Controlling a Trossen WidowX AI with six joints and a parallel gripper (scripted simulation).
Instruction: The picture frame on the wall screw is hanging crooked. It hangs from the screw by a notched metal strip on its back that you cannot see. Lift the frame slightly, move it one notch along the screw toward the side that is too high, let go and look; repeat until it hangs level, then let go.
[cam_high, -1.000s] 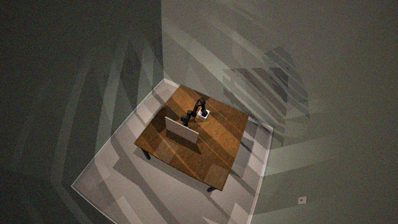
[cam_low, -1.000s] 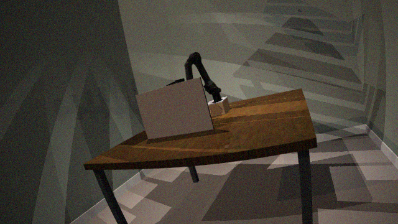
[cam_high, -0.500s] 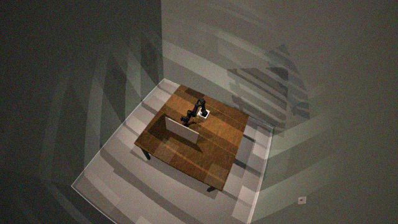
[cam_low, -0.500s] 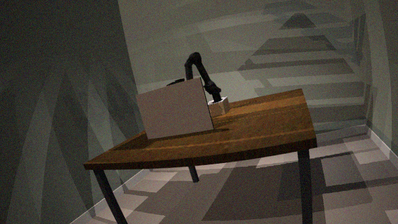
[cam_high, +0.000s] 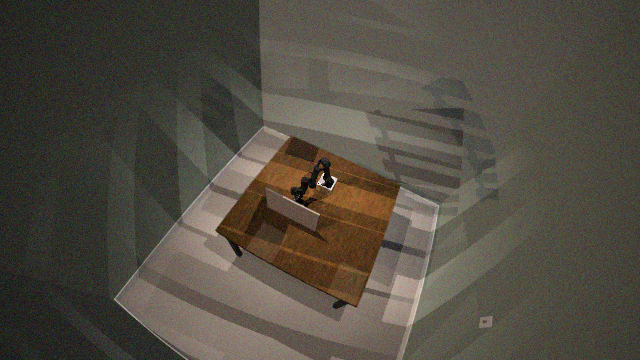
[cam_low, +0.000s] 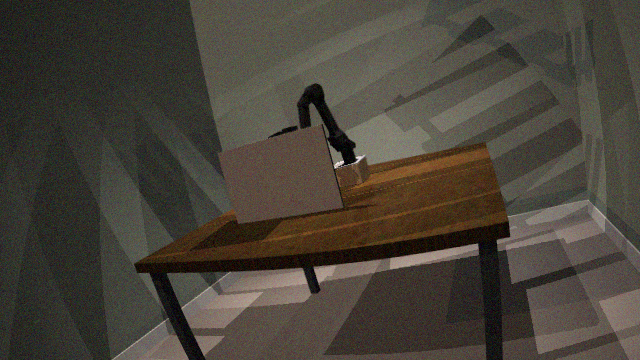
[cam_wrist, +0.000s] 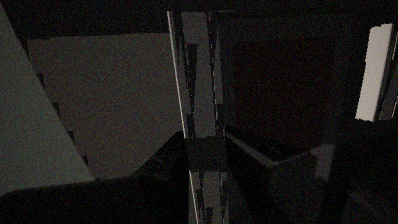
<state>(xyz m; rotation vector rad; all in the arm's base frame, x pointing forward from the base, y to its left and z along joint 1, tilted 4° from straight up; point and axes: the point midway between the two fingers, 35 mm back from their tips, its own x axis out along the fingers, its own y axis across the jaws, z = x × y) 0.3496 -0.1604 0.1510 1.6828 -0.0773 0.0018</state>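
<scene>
Right now the picture frame is 50 mm below my gripper tip, 10 mm to the left of it and 10 mm ahead of it. From my gripper tip the other things lie so: wall panel 70 mm below, 20 mm ahead.
</scene>
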